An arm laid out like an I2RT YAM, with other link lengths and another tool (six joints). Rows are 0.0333 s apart.
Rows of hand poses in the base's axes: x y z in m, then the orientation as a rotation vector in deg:
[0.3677 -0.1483 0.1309 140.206 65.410 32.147]
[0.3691 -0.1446 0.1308 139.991 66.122 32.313]
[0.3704 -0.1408 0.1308 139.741 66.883 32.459]
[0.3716 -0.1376 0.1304 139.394 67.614 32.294]
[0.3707 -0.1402 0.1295 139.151 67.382 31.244]
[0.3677 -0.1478 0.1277 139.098 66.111 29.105]
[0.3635 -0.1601 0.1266 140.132 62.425 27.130]
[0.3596 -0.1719 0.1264 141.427 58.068 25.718]
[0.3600 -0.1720 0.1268 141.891 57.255 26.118]
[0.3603 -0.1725 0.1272 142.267 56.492 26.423]
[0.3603 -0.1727 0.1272 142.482 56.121 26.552]
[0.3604 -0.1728 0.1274 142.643 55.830 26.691]
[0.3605 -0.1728 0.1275 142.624 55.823 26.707]
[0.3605 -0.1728 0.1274 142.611 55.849 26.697]
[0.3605 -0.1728 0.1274 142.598 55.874 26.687]
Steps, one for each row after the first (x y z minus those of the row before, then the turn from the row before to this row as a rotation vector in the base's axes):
[0.0014 0.0037 -0.0001 0.025 0.013 0.550]
[0.0013 0.0038 0.0000 -0.001 0.023 0.586]
[0.0012 0.0032 -0.0004 -0.222 0.139 0.526]
[-0.0009 -0.0026 -0.0009 -0.713 0.388 -0.304]
[-0.0030 -0.0076 -0.0018 -1.230 0.776 -1.238]
[-0.0042 -0.0123 -0.0011 -0.674 0.494 -3.049]
[-0.0039 -0.0118 -0.0002 -0.245 0.139 -3.458]
[0.0004 -0.0001 0.0004 0.418 -0.270 -0.556]
[0.0003 -0.0005 0.0004 0.317 -0.233 -0.525]
[0.0000 -0.0002 0.0000 0.176 -0.088 -0.262]
[0.0001 -0.0001 0.0002 0.147 -0.095 -0.198]
[0.0001 0.0000 0.0001 -0.011 -0.019 0.000]
[0.0000 0.0000 -0.0001 -0.011 0.008 0.018]
[0.0000 0.0000 0.0000 -0.011 0.007 0.017]

